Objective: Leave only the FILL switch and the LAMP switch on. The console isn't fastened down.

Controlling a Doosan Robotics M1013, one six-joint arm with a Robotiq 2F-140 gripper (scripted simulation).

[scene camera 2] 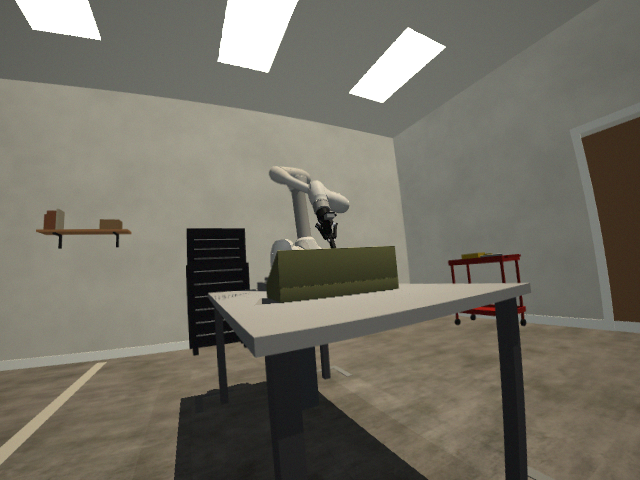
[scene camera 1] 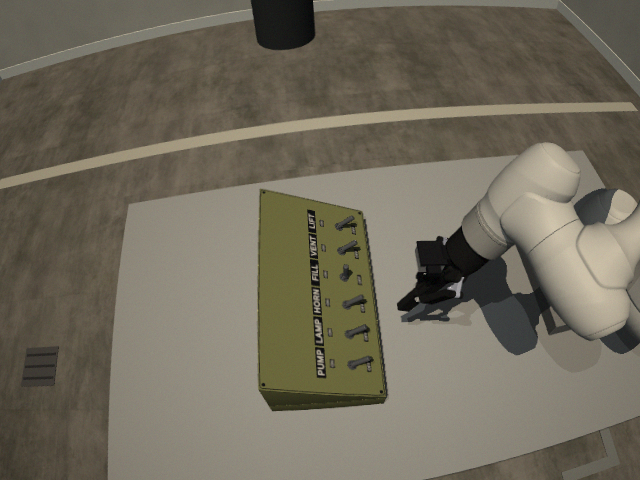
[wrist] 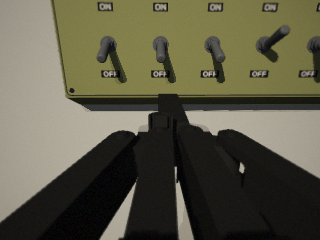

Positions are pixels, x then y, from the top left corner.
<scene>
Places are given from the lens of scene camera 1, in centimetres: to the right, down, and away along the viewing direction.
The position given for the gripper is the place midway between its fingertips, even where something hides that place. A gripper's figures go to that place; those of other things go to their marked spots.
gripper (scene camera 1: 403, 307): 16, 13, 91
olive console (scene camera 1: 305, 352): -3, 23, 92
</scene>
